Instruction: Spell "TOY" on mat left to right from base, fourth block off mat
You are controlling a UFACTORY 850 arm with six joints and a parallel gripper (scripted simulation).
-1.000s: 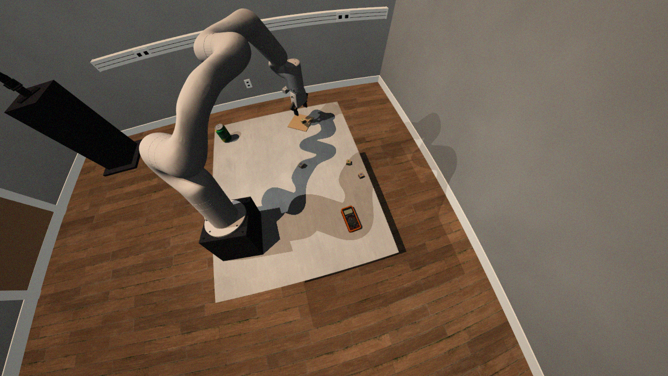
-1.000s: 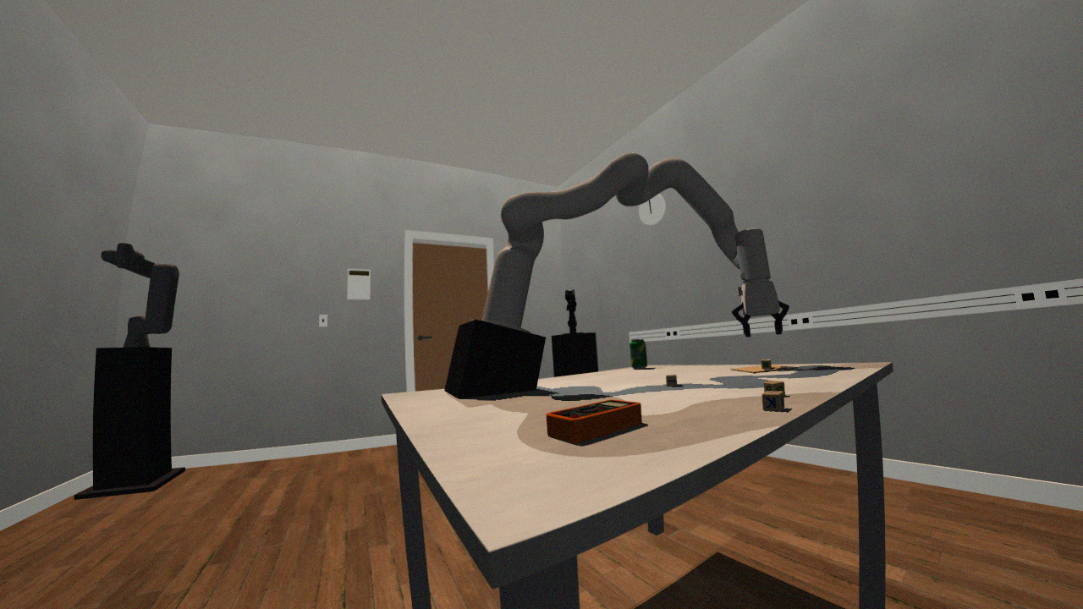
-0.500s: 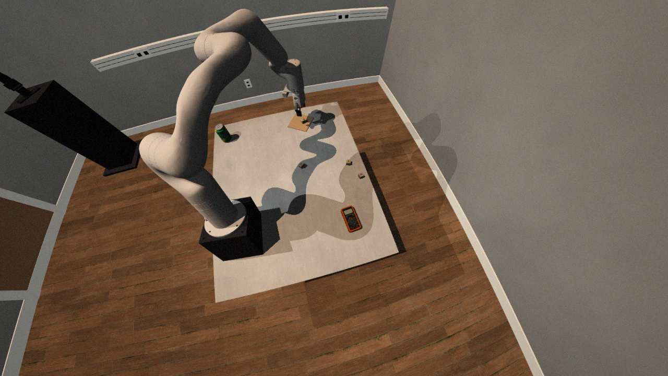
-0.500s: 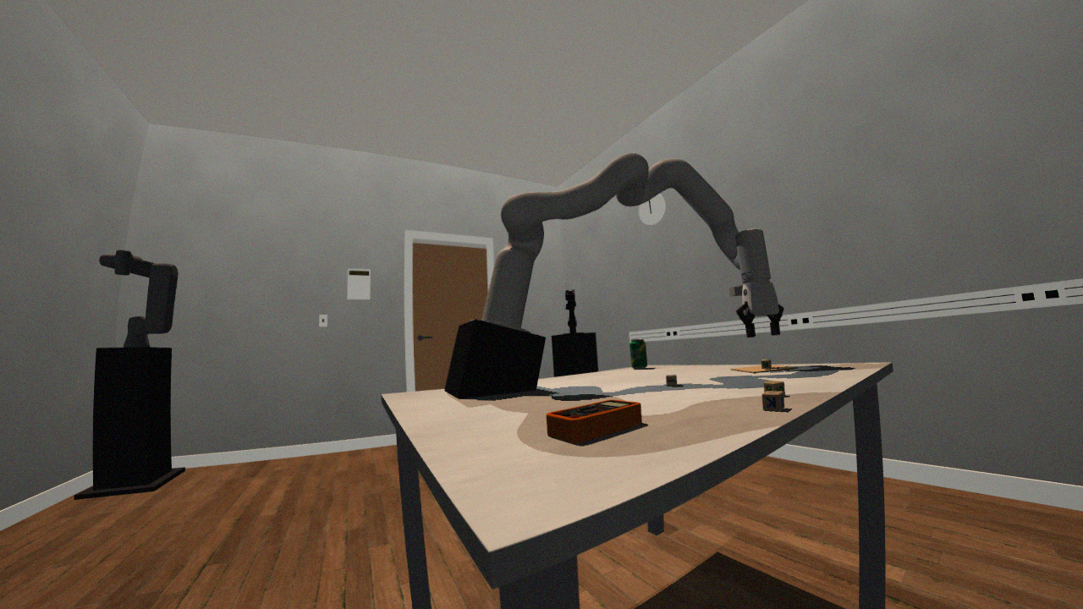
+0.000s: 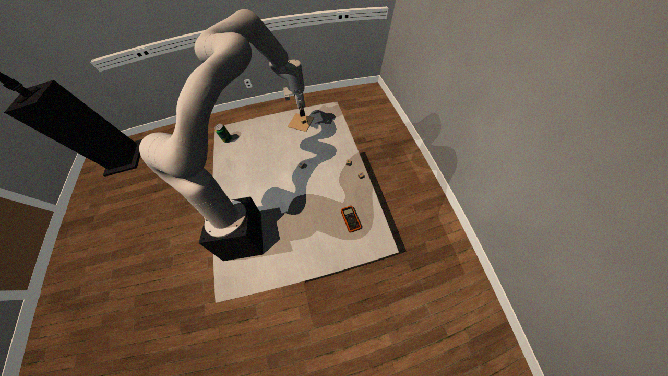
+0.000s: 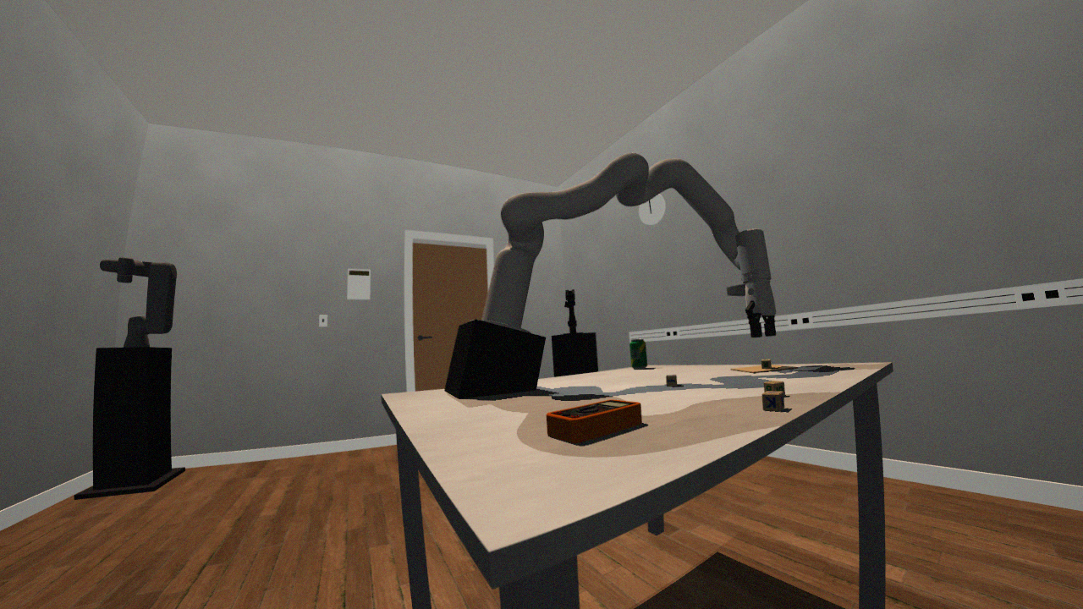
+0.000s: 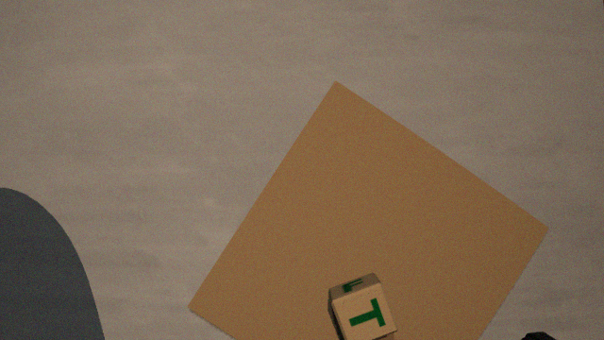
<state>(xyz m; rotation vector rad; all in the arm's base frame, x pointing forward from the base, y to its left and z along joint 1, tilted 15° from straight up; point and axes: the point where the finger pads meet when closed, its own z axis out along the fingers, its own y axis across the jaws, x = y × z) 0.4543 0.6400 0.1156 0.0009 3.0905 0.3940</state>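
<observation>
My hand is 90 mm above the block. From my hand the other things lie so: orange multimeter 110 mm ahead, 740 mm to the right, 90 mm below; green soda can 530 mm behind, 50 mm below; tan square mat 20 mm behind, 10 mm to the left, 110 mm below.
</observation>
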